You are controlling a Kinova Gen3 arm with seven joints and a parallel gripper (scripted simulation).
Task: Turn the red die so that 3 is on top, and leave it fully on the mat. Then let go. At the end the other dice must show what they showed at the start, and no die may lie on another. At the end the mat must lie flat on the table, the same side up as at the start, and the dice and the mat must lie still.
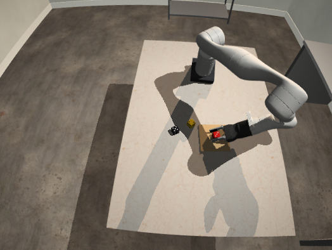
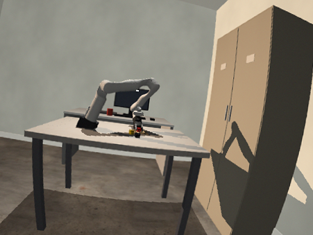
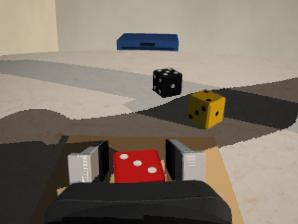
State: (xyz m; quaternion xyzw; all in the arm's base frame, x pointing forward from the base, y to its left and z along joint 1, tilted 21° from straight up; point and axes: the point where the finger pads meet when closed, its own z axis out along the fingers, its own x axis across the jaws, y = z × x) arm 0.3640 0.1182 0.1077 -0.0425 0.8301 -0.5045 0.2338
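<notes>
Now: hand 1 cm to the right of the red die and 1 cm above it. From my hand the other things lie so: tan mat (3 cm below); then black die (2 cm ahead, 18 cm to the right, 1 cm below); then yellow die (4 cm behind, 12 cm to the right, 1 cm below).
</notes>
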